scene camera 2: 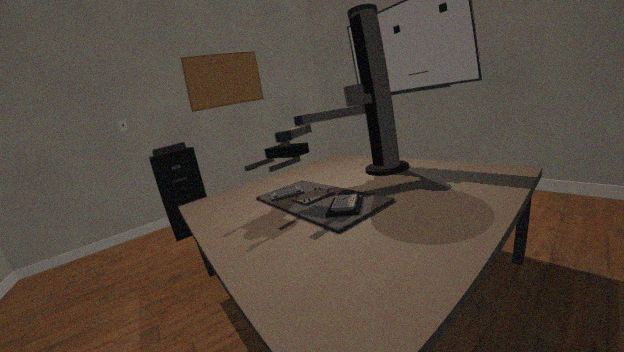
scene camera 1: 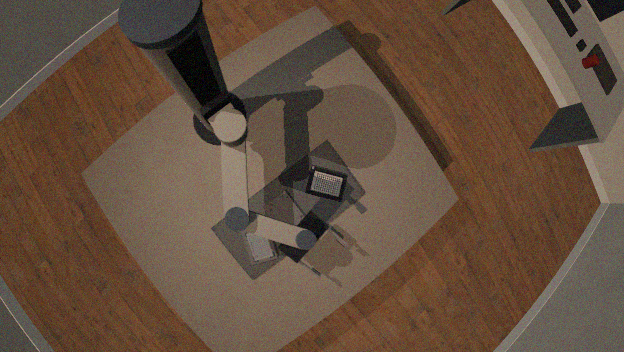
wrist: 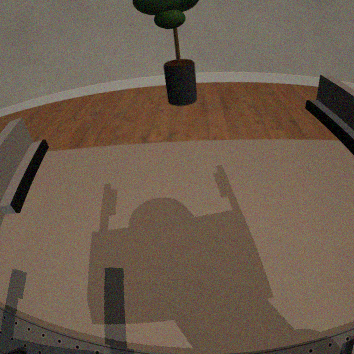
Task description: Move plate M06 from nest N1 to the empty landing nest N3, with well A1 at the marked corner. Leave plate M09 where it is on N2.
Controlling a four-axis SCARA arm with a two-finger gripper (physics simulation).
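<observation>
A light well plate (scene camera 1: 327, 183) (scene camera 2: 345, 201) sits in a black nest at one end of the dark perforated board (scene camera 1: 327, 149) (scene camera 2: 377, 205) (wrist: 52, 341). Another pale plate (scene camera 1: 261, 246) (scene camera 2: 286, 192) lies at the board's other end, partly under the forearm in scene camera 1. Between them is an empty nest (scene camera 1: 277, 202) (scene camera 2: 313, 195) with small pins, partly hidden by the arm in scene camera 1. I cannot read labels or tell which plate is M06. My gripper (scene camera 1: 333, 259) (scene camera 2: 259, 169) (wrist: 179, 99) is open and empty, high above the table, beyond the board's edge.
The arm's column (scene camera 1: 185, 60) (scene camera 2: 377, 100) stands on the table (scene camera 1: 150, 200) (scene camera 2: 340, 280) (wrist: 300, 225) behind the board. Shadows of the arm fall across the board and table. A potted plant (wrist: 181, 82) stands on the floor; a dark cabinet (scene camera 2: 179, 190) stands beyond the table.
</observation>
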